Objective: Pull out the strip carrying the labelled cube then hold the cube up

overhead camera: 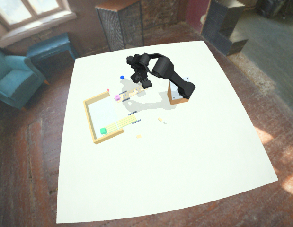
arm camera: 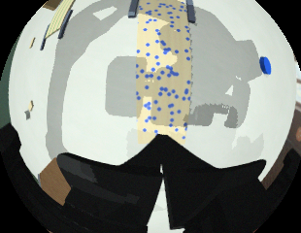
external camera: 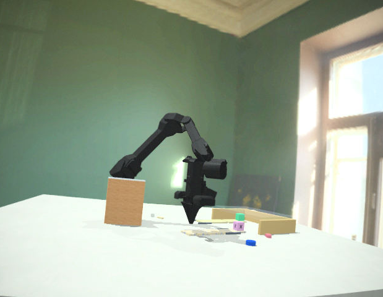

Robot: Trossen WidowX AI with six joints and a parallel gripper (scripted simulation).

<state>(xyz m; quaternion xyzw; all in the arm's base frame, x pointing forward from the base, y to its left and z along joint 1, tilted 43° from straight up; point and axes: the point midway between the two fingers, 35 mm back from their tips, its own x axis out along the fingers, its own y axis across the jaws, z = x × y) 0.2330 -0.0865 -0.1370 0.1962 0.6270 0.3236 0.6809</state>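
Now: the red block 27 cm ahead of my gripper tip, 4 cm to the right of it and 3 cm below it. Also, from my gripper tip: striped strip: 24 cm to the left, 16 cm ahead, 3 cm below; then blue disc: 15 cm ahead, 14 cm to the right, 3 cm below.
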